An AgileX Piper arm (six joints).
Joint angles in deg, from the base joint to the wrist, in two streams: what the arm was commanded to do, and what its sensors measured. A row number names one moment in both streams.
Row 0, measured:
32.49 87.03 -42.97 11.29 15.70 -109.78
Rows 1 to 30, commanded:
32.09 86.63 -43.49 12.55 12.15 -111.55
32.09 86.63 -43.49 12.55 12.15 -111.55
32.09 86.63 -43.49 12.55 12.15 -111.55
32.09 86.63 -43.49 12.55 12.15 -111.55
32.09 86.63 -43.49 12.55 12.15 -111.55
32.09 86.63 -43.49 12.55 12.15 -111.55
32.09 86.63 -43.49 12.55 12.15 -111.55
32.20 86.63 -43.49 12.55 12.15 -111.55
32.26 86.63 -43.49 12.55 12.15 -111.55
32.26 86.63 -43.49 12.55 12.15 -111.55
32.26 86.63 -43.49 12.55 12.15 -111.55
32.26 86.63 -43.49 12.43 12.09 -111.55
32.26 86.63 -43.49 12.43 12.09 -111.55
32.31 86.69 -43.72 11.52 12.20 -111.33
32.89 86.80 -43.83 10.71 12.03 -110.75
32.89 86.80 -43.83 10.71 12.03 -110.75
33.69 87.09 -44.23 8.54 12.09 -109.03
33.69 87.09 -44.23 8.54 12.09 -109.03
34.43 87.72 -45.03 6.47 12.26 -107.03
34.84 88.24 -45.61 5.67 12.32 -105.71
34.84 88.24 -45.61 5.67 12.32 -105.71
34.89 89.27 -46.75 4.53 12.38 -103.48
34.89 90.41 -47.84 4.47 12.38 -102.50
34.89 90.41 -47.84 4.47 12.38 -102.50
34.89 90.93 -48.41 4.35 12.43 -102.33
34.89 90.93 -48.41 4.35 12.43 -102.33
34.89 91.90 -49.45 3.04 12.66 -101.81
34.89 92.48 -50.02 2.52 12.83 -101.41
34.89 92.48 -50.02 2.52 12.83 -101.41
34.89 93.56 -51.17 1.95 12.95 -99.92
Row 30, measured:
34.72 92.93 -48.93 2.86 15.70 -101.87
